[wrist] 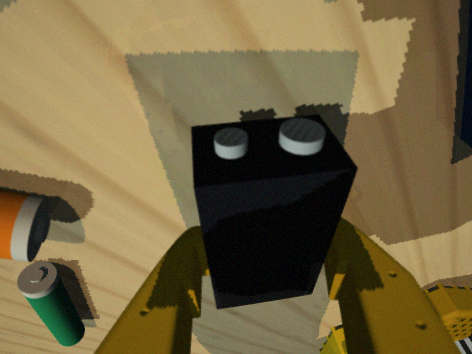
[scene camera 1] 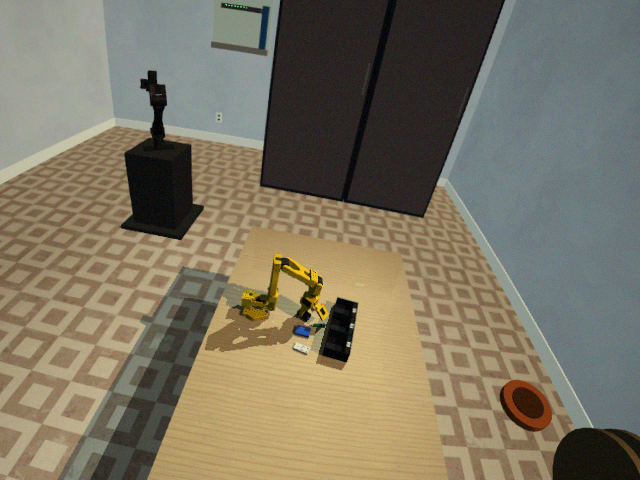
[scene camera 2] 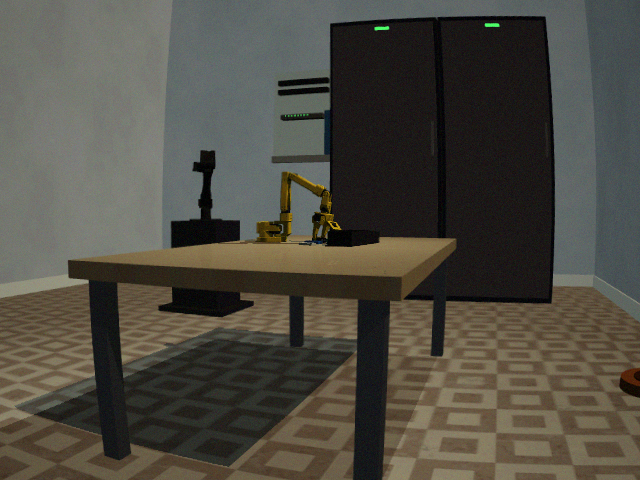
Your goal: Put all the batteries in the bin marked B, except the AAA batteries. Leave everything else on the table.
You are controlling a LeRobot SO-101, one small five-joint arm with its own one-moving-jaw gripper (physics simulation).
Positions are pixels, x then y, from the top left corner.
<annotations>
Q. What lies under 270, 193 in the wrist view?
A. A black block battery.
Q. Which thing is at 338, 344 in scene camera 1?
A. A black bin row.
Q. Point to a black bin row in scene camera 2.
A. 349, 238
</annotations>
